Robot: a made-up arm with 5 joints. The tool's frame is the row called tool.
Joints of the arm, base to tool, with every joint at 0 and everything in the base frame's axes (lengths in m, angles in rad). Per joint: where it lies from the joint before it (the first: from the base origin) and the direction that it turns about. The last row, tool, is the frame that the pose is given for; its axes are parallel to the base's.
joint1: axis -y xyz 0 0 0.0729
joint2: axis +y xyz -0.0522 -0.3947 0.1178
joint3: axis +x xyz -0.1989 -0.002 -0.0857
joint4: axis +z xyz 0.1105 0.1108 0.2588
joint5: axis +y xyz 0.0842 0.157 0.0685
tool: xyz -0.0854 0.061 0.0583
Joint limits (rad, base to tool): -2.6..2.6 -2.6..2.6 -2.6..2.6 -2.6..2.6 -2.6..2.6
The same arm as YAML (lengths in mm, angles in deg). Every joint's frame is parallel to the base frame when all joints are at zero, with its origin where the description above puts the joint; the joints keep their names.
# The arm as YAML. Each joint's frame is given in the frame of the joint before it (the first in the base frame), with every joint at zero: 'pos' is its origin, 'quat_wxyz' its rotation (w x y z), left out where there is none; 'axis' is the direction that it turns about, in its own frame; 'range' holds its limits. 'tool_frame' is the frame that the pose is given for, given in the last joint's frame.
length_unit: mm
angle_unit: deg
joints:
  - joint: joint1
    pos: [0.0, 0.0, 72.9]
    axis: [0.0, -1.0, 0.0]
    range: [-148.97, 148.97]
  - joint: joint2
    pos: [-52.2, -394.7, 117.8]
    axis: [0.0, 1.0, 0.0]
    range: [-148.97, 148.97]
  - joint: joint3
    pos: [-198.9, -2.0, -85.7]
    axis: [1.0, 0.0, 0.0]
    range: [-148.97, 148.97]
  - joint: joint4
    pos: [110.5, 110.8, 258.8]
    axis: [0.0, 0.0, 1.0]
    range: [-148.97, 148.97]
  - joint: joint5
    pos: [84.2, 157.0, 68.5]
    axis: [0.0, 1.0, 0.0]
    range: [-148.97, 148.97]
tool_frame:
  pos: [-85.4, 61.0, 58.3]

